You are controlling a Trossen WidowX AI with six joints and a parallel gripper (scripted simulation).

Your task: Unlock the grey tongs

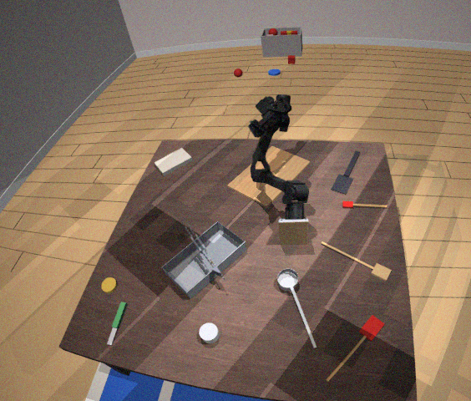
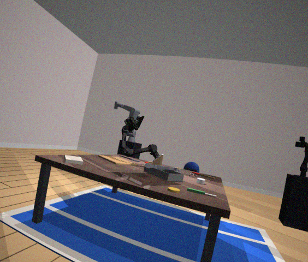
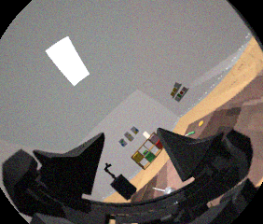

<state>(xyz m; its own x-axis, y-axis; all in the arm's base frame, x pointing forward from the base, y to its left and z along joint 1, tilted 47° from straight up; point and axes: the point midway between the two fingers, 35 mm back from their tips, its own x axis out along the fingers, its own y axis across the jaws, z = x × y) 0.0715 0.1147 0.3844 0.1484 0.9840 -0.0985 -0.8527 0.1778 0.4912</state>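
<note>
The grey roasting tin is 17 cm ahead of my gripper tip, 36 cm to the left of it and 43 cm below it. Also, from my gripper tip: black spatula (34 cm behind, 24 cm to the right, 45 cm below); then wooden board (3 cm ahead, 18 cm to the right, 45 cm below); then red-headed tool (41 cm behind, 4 cm to the right, 45 cm below).
</note>
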